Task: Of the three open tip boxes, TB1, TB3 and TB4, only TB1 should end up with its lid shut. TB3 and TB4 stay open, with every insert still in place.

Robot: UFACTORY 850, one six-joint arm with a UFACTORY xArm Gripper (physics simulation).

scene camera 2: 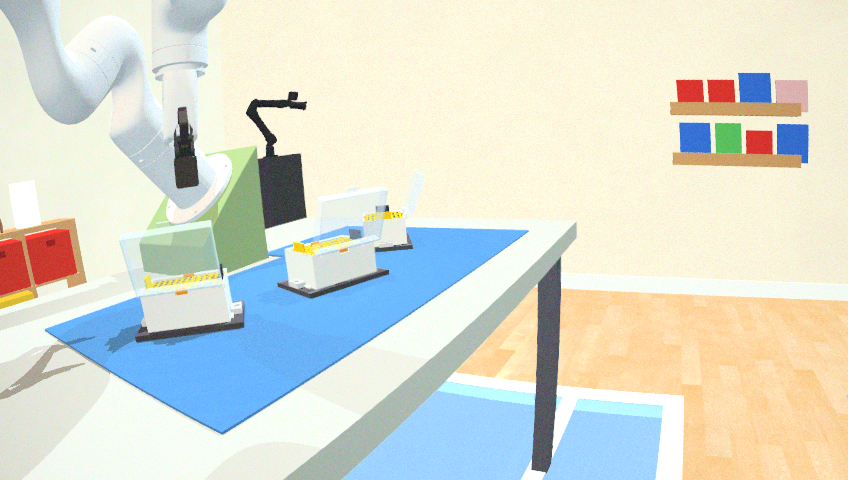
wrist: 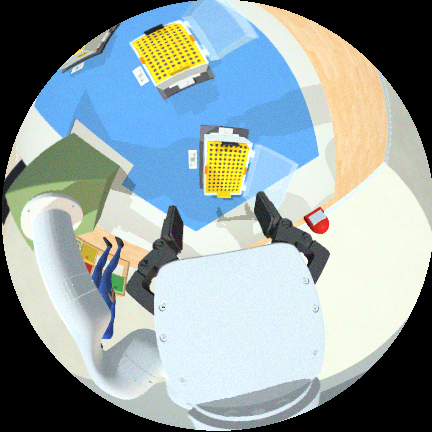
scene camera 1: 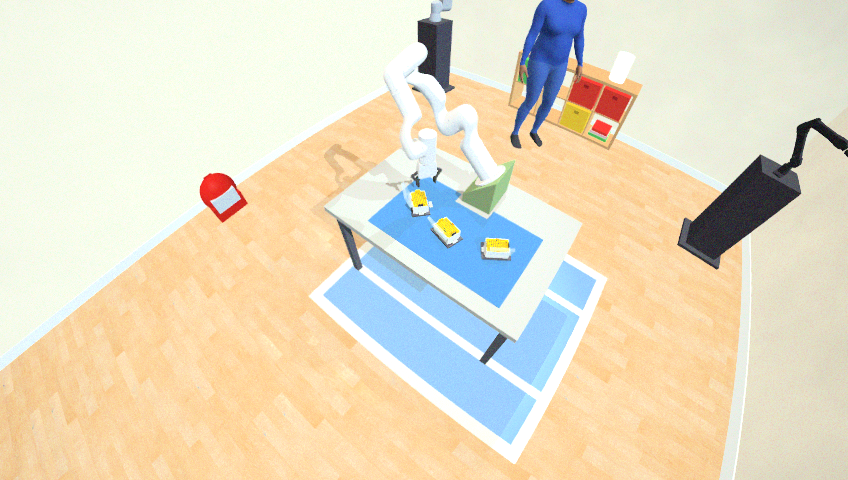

Labels:
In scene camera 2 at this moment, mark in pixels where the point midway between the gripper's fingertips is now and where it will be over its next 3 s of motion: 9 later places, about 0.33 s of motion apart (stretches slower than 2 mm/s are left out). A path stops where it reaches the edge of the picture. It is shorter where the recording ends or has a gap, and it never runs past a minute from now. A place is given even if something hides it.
My gripper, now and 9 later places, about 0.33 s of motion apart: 186, 186; 188, 190; 193, 200; 196, 231; 200, 262; 200, 258; 201, 252; 202, 248; 201, 242; 205, 260

